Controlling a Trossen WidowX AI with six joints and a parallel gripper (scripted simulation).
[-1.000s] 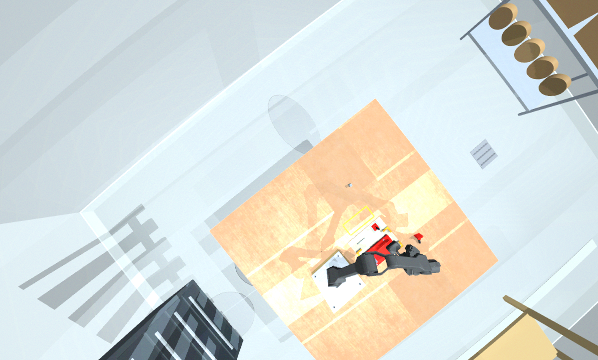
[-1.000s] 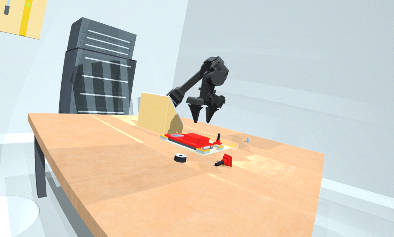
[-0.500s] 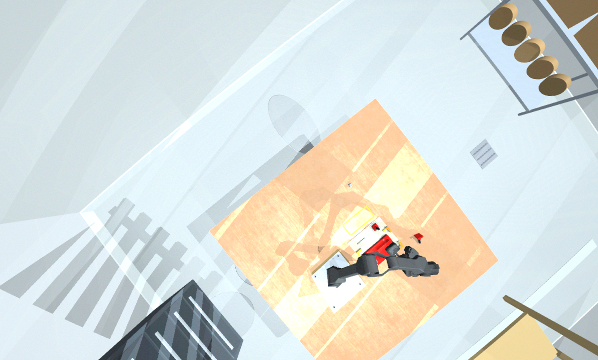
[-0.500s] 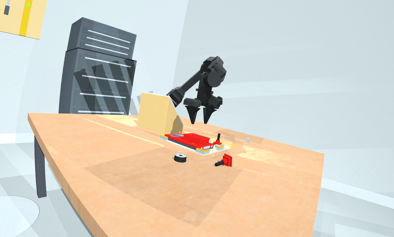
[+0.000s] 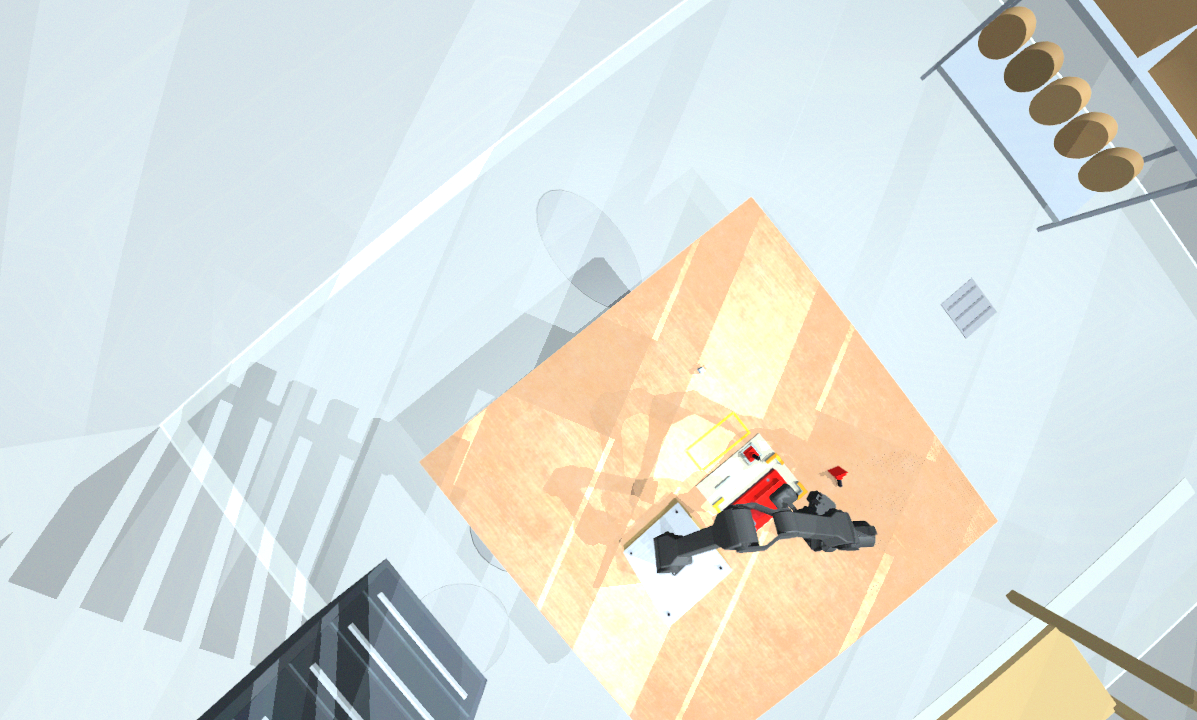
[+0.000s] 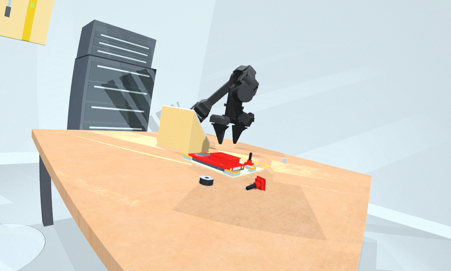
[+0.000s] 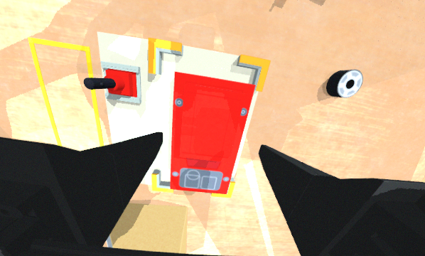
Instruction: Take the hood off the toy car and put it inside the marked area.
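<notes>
The red hood lies 5 cm below my gripper tip. Also, from my gripper tip: white cube 10 cm ahead, 42 cm to the left, 8 cm below; then black wheel 7 cm ahead, 20 cm to the right, 9 cm below; then baseplate 2 cm behind, 4 cm to the left, 8 cm below.
</notes>
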